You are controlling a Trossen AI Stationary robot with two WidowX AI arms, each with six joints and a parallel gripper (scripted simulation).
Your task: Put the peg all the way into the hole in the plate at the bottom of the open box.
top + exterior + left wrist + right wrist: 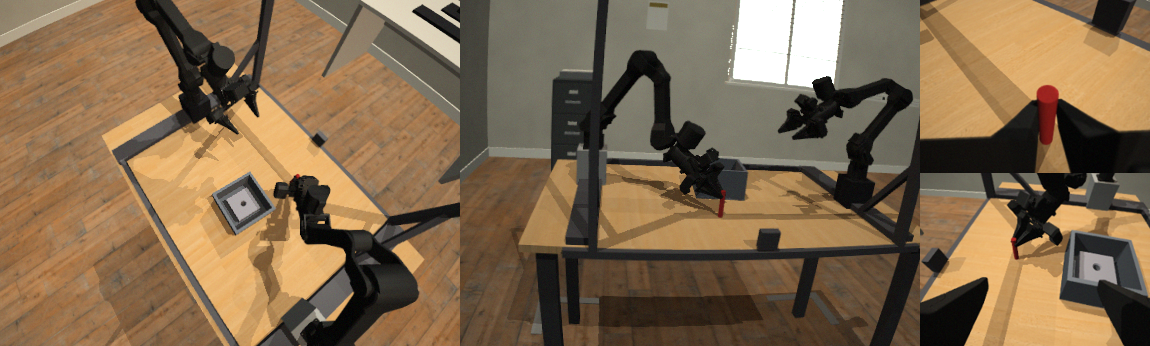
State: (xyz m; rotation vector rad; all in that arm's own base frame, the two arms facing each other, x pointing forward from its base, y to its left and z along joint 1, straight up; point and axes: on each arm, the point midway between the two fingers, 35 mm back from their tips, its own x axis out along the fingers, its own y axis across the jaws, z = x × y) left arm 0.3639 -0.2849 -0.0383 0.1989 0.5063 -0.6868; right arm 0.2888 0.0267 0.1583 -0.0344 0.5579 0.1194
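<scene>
Right now the red peg is 10 mm behind my left hand, 20 mm to the right of it and 40 mm below it. From my left hand the other things lie so: plate 210 mm ahead, 20 mm to the right, 40 mm below; grey box 220 mm ahead, 20 mm to the right, 50 mm below.
</scene>
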